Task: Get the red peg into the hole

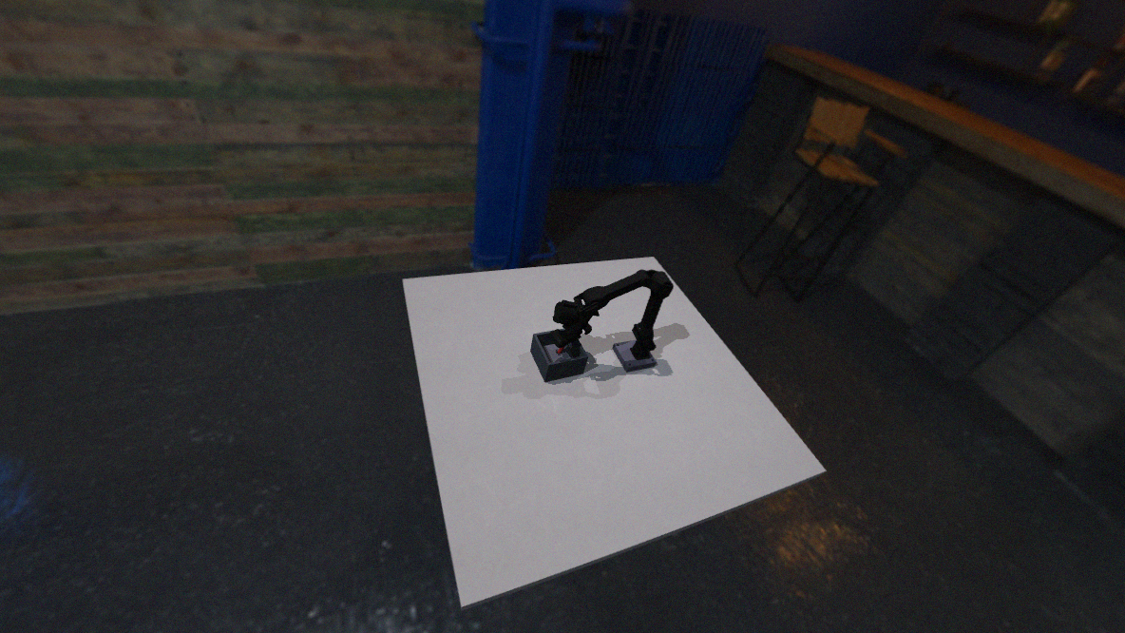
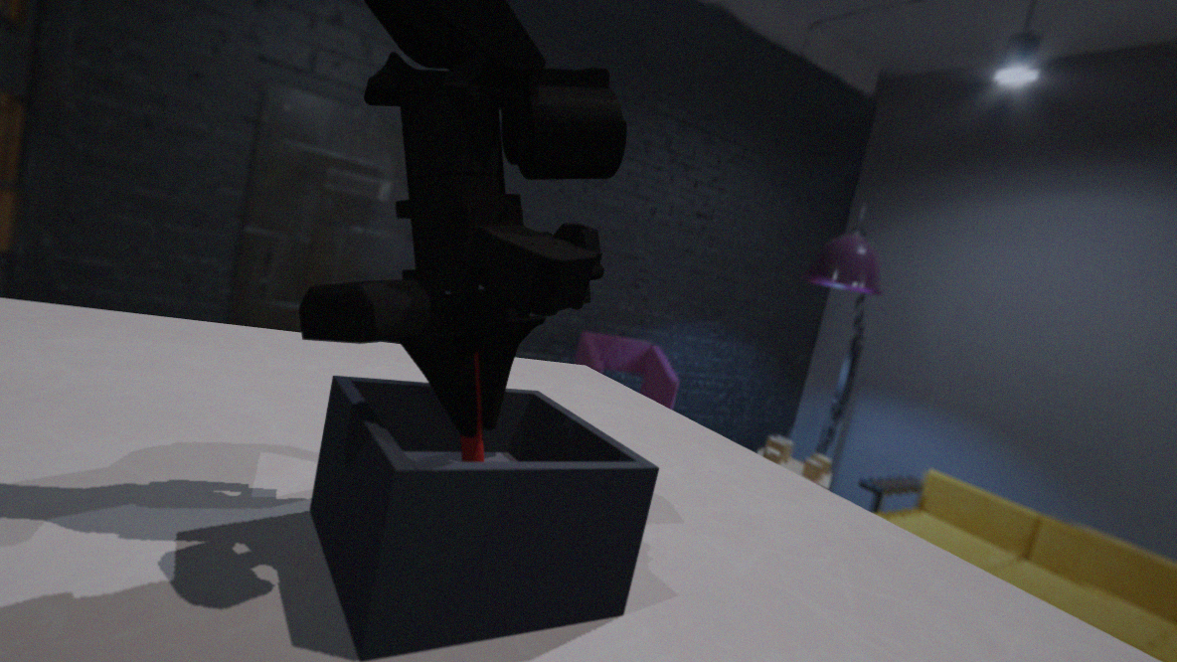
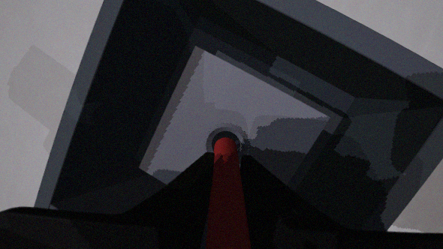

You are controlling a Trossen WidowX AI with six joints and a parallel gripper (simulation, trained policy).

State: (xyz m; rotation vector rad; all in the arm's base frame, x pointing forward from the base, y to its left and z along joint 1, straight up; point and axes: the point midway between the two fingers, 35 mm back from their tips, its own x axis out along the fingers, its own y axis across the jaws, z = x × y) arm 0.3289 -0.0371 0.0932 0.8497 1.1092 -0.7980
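Right now my gripper tip is 1 cm to the right of the red peg. From my gripper tip the other things lie so: dark box: 6 cm below; then grey plate: 4 cm below.
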